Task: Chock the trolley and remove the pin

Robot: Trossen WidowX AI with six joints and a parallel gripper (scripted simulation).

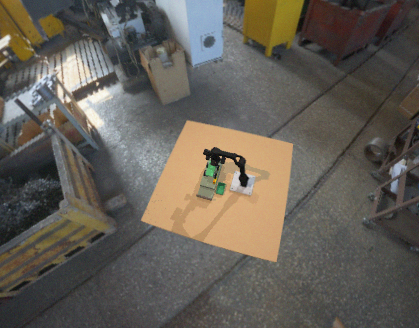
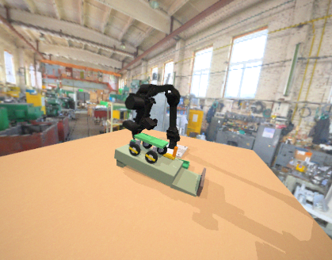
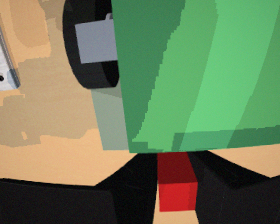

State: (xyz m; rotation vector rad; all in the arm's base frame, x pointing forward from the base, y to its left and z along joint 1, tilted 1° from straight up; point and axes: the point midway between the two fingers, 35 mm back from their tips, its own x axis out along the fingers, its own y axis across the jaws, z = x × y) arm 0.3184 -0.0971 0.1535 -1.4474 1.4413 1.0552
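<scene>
Right now my gripper tip is 110 mm past the green tray, 220 mm to the right of it and 140 mm above it. Round my gripper tip: yellow chock 40 mm behind, 190 mm to the left, 50 mm below; trolley 20 mm ahead, 100 mm to the left, 20 mm below; stop pin right at my gripper tip.
</scene>
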